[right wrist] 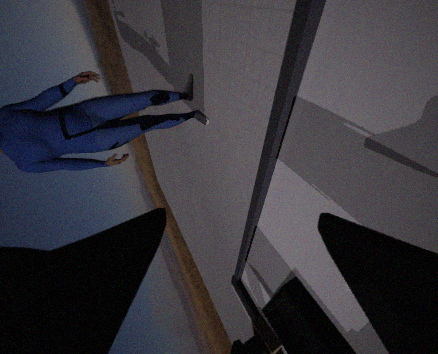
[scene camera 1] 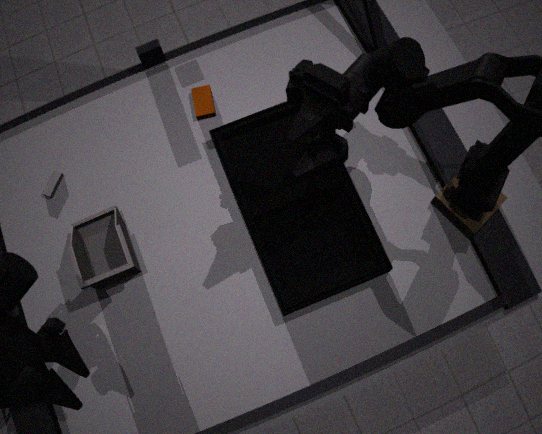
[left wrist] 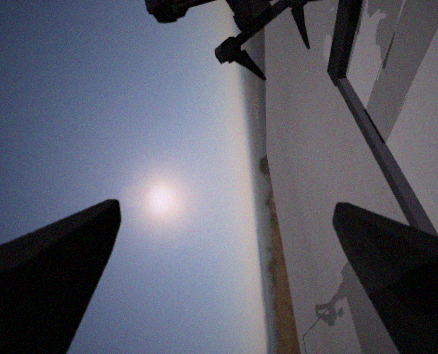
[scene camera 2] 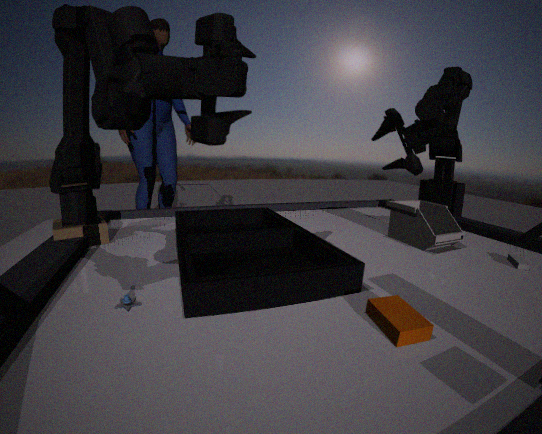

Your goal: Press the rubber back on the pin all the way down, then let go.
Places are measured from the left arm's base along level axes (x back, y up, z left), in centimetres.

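Where they show: left gripper, between the fingertips: (scene camera 1: 292, 159) (left wrist: 229, 211) (scene camera 2: 251, 84); right gripper, between the fingertips: (right wrist: 241, 217) (scene camera 1: 84, 390) (left wrist: 286, 65) (scene camera 2: 377, 154); left arm's base, origin of its link: (right wrist: 261, 343) (scene camera 1: 472, 197) (scene camera 2: 78, 221); right arm's base, origin of its link: (scene camera 2: 443, 181).
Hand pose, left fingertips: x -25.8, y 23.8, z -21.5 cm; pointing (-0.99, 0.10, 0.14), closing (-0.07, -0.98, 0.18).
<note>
Things, the pixels of their top centre, and the offset from my left fingertips. "spot": a spot on its surface instead.
- pin, centre of its top: (scene camera 2: 126, 295) dx +23.3, dy -26.5, dz -9.0 cm
- black walled tray, centre of its top: (scene camera 2: 241, 230) (scene camera 1: 297, 196) dx +2.3, dy -23.9, dz -1.1 cm
- orange block, centre of its top: (scene camera 2: 398, 311) (scene camera 1: 202, 100) dx +3.3, dy -26.0, dz -29.4 cm
- grey bin, a spot on its surface: (scene camera 1: 107, 276) spot: dx -32.3, dy -20.1, dz -12.5 cm
- small grey piece, centre of its top: (scene camera 2: 518, 258) (scene camera 1: 51, 183) dx -30.4, dy -26.6, dz -37.9 cm
The pin (scene camera 2: 127, 300) is a small bluish piece on the table at the left of scene camera 2, left of the black tray; the rubber back's position on it is too small to tell. It does not show in scene camera 1. My left gripper (scene camera 1: 294, 154) (scene camera 2: 252, 84) (left wrist: 229, 211) is open and empty, high above the table and the tray's upper end in scene camera 1. My right gripper (scene camera 1: 84, 391) (scene camera 2: 379, 153) (left wrist: 286, 65) (right wrist: 241, 217) is open and empty, raised at the far side, away from the pin.
A black walled tray (scene camera 1: 320, 250) (scene camera 2: 275, 290) lies mid-table. An orange block (scene camera 1: 203, 101) (scene camera 2: 400, 320) lies near its corner. A grey bin (scene camera 1: 107, 276) (scene camera 2: 425, 232) and a small grey piece (scene camera 1: 53, 184) (scene camera 2: 516, 261) lie farther off. A person (scene camera 2: 155, 145) (right wrist: 55, 127) stands beyond the table.
</note>
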